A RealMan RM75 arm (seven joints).
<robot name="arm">
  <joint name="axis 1" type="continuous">
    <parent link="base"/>
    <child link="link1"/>
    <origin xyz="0 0 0.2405"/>
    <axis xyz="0 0 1"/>
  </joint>
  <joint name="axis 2" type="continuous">
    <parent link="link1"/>
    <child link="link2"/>
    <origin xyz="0 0 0"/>
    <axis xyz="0 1 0"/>
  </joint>
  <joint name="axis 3" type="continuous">
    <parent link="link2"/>
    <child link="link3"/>
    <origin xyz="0 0 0.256"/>
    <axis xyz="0 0 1"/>
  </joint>
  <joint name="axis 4" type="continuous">
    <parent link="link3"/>
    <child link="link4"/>
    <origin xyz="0 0 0"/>
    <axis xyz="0 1 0"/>
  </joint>
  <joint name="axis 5" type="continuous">
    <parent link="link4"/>
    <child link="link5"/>
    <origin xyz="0 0 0.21"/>
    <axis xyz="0 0 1"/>
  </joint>
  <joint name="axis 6" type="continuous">
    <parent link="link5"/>
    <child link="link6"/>
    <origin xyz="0 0 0"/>
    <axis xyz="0 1 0"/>
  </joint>
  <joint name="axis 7" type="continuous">
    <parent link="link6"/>
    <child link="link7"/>
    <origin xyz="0 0 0.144"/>
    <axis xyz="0 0 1"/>
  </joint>
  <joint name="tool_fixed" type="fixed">
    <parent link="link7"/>
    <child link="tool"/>
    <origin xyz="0 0 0"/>
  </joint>
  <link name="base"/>
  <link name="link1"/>
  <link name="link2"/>
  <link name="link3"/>
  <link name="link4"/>
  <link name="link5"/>
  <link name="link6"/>
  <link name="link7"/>
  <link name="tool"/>
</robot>
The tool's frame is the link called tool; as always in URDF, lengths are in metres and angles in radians. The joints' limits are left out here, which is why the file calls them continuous.
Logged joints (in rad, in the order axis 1, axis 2, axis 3, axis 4, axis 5, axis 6, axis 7), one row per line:
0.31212 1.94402 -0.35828 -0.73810 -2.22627 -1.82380 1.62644
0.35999 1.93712 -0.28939 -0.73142 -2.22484 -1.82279 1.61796
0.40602 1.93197 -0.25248 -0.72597 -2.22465 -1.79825 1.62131
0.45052 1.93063 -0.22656 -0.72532 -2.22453 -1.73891 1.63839
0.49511 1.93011 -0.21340 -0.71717 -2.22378 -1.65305 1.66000
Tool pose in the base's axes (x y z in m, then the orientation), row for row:
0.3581 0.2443 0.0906 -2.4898 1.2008 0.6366
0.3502 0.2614 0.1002 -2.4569 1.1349 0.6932
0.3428 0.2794 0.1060 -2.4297 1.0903 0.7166
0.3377 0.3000 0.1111 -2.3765 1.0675 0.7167
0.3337 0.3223 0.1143 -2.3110 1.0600 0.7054
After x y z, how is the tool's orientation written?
As a rotation vector, in radians.
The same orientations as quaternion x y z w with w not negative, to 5 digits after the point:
-0.86756 0.41841 0.22182 0.15191
-0.86617 0.40010 0.24438 0.17306
-0.86485 0.38809 0.25507 0.19070
-0.85837 0.38557 0.25886 0.21802
-0.84830 0.38910 0.25893 0.24888

